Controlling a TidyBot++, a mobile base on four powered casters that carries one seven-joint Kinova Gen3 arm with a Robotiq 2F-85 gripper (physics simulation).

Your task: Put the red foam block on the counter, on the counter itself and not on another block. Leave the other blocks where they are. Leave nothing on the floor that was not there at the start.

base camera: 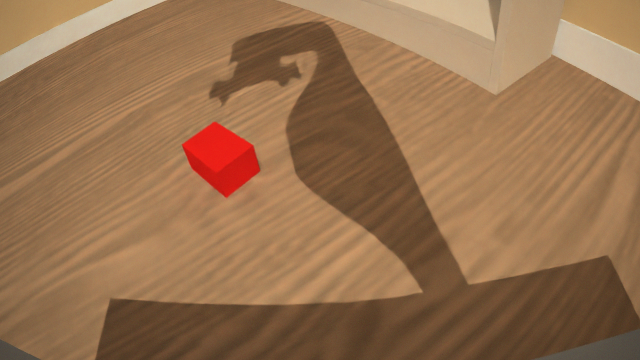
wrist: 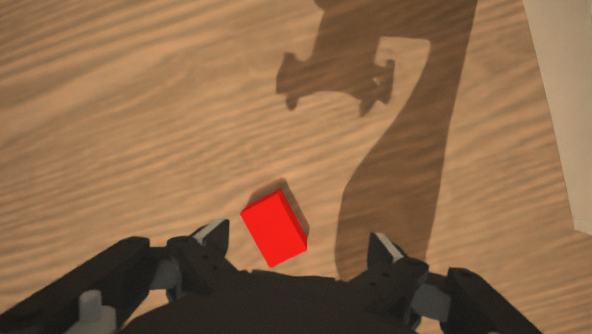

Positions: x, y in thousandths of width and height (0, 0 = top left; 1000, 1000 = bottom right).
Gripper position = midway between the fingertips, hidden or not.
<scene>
The gripper shows in the wrist view (503, 723); in the base camera view it is out of frame. A red foam block shows in the base camera view (354, 449) and in the wrist view (457, 660).
</scene>
